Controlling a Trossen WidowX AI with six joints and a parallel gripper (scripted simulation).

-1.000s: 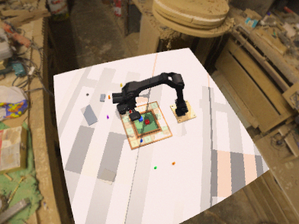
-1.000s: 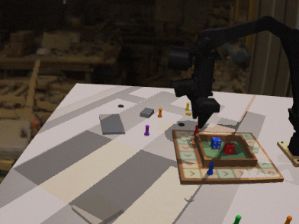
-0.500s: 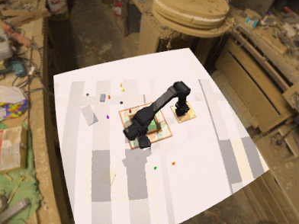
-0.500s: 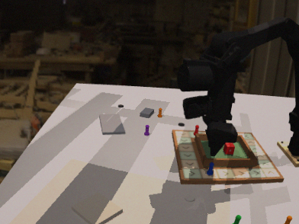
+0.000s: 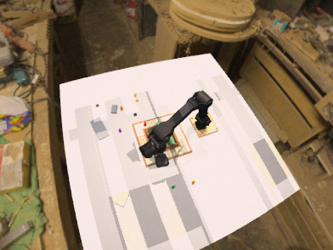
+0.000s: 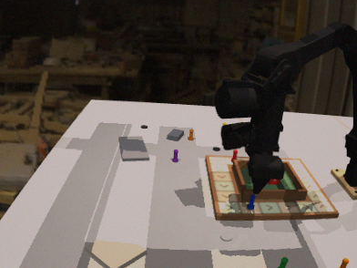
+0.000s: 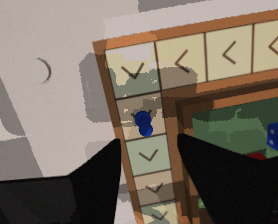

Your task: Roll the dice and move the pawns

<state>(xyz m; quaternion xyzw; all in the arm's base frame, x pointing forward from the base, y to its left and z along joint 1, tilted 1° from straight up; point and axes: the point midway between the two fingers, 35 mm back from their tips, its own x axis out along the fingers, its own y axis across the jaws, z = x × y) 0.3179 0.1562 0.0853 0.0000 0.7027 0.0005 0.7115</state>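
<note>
Right now my gripper tip is 3 cm above the blue pawn. From my gripper tip the other things lie so: red pawn (22 cm to the right, 3 cm below, 3 cm ahead); purple pawn (21 cm to the right, 19 cm ahead, 5 cm below); green pawn (18 cm to the left, 5 cm below, 5 cm behind).
</note>
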